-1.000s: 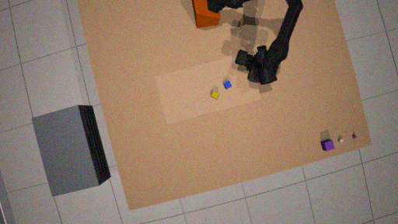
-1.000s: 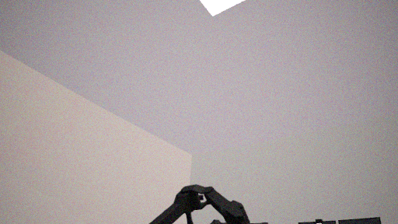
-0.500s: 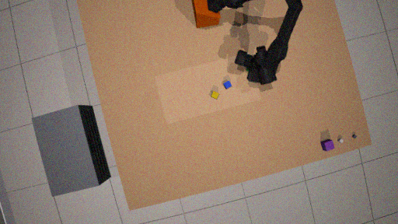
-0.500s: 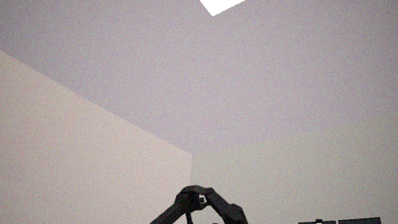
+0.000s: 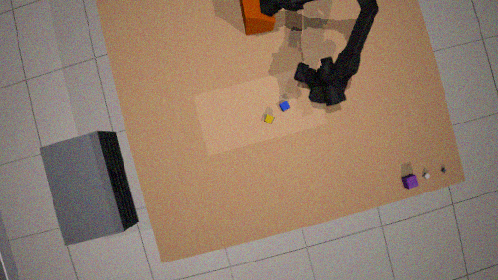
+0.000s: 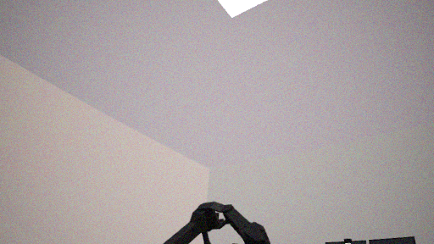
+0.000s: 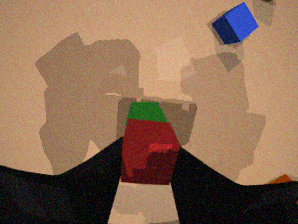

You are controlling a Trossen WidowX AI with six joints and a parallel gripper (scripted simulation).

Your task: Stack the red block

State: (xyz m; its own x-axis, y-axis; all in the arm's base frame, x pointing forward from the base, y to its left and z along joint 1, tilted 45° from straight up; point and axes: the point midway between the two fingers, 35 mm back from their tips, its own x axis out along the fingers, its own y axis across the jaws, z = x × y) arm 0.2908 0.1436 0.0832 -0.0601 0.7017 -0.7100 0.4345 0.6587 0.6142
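Now: gripper tip 10 mm below the red block. Round my gripper tip: blue block: 70 mm ahead, 120 mm to the right, 50 mm below; then yellow block: 110 mm ahead, 190 mm to the right, 50 mm below; then purple block: 420 mm ahead, 350 mm to the left, 50 mm below.
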